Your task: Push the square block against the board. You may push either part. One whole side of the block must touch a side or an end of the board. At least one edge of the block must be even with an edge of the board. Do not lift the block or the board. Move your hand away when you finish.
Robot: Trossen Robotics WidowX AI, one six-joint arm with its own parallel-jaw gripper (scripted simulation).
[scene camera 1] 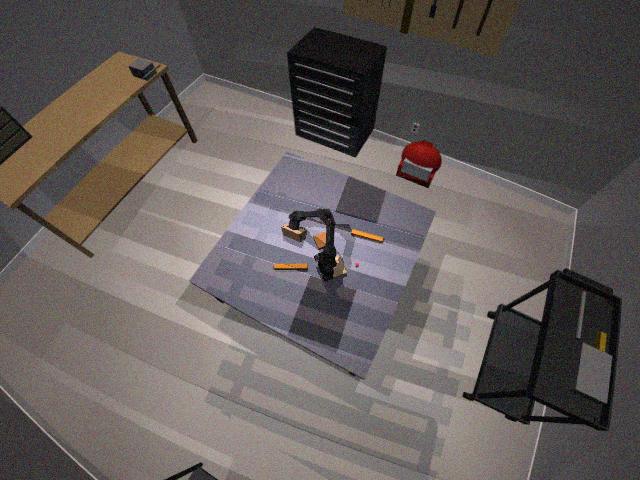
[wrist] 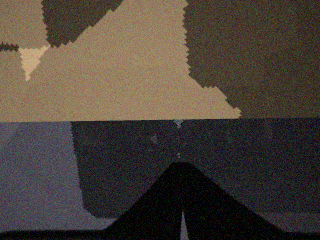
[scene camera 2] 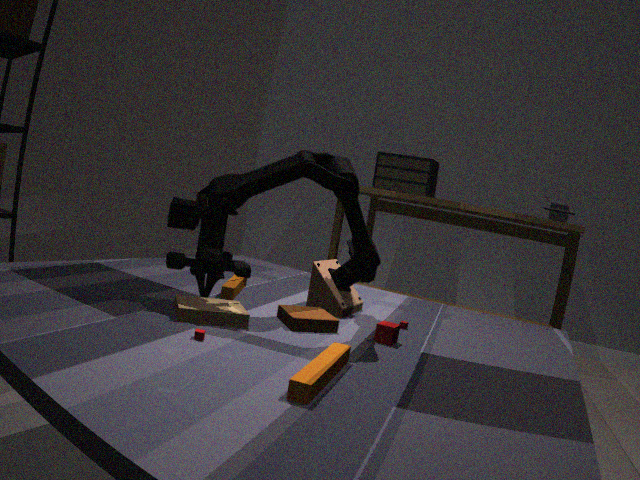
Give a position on a darker brown block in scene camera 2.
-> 297,318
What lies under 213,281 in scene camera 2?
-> My gripper.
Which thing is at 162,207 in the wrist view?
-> My gripper.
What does my gripper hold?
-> Nothing.
